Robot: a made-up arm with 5 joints.
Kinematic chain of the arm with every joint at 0, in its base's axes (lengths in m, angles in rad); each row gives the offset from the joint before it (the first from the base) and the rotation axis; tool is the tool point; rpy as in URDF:
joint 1: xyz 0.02 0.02 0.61 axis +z
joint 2: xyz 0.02 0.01 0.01 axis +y
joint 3: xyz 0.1 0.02 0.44 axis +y
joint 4: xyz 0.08 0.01 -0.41 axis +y
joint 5: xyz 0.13 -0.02 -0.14 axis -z
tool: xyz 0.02 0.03 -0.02 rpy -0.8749 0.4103 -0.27
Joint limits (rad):
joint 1: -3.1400..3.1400
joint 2: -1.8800..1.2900
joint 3: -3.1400..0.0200
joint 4: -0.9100..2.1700
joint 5: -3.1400..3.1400
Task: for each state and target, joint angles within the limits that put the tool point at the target. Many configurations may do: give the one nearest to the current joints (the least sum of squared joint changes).
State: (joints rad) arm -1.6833 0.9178 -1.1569 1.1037 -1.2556
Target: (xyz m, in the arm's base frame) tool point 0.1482 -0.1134 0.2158
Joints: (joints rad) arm -1.0764 1.1545 -0.6902 1.2333 -1.1978
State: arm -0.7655 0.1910 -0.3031 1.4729 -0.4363
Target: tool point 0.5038 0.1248 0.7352
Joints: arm 0.1006 -0.2194 -0.8137 1.3578 -0.4482
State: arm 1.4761 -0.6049 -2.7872 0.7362 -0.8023
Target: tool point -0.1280 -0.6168 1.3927
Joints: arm 1.4242 -0.8419 -3.1400 1.2074 -0.9759
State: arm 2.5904 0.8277 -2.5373 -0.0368 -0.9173
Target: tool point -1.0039 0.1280 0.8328
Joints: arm 2.9843 0.9711 -2.2321 -0.1818 -0.9516
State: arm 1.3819 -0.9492 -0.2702 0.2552 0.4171
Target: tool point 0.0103 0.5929 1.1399
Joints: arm 1.5206 -0.3925 -0.9593 0.1806 0.4464
